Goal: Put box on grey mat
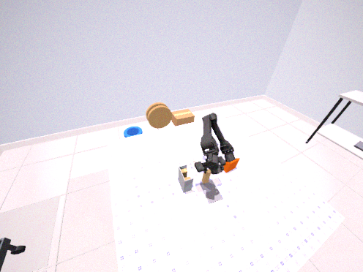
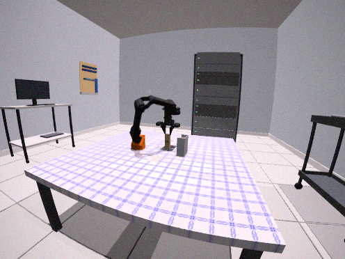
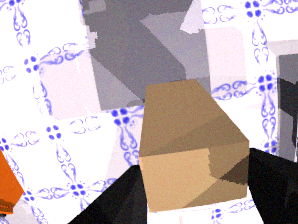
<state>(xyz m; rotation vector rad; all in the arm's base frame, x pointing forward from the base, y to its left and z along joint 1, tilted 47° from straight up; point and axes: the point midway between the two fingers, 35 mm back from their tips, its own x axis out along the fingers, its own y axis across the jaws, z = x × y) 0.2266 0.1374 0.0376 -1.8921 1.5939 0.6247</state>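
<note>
The tan box marked ER lies 50 mm below my gripper tip and 10 mm to the right of it. Round my gripper tip: grey mat 130 mm below, 70 mm to the left, 10 mm behind.
</note>
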